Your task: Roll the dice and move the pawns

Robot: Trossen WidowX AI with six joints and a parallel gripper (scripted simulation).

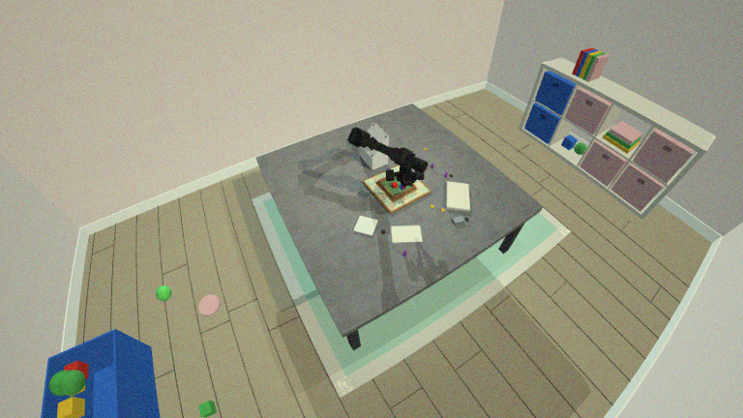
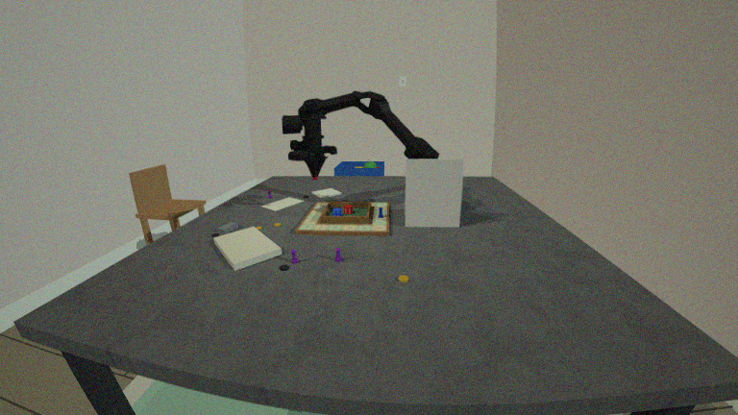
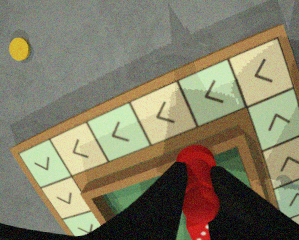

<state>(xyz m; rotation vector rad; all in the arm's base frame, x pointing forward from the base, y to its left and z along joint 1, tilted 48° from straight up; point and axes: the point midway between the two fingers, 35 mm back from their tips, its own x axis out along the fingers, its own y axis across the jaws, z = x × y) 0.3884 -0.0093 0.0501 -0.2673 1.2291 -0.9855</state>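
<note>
The blue pawn lies 23 cm behind my gripper tip, 11 cm below it and 6 cm to the left of it. From my gripper tip the other things lie so: green tray 13 cm below, 12 cm behind, 4 cm to the left; then red pawn 1 cm above; then flat white box 30 cm to the left, 13 cm below, 13 cm ahead.
</note>
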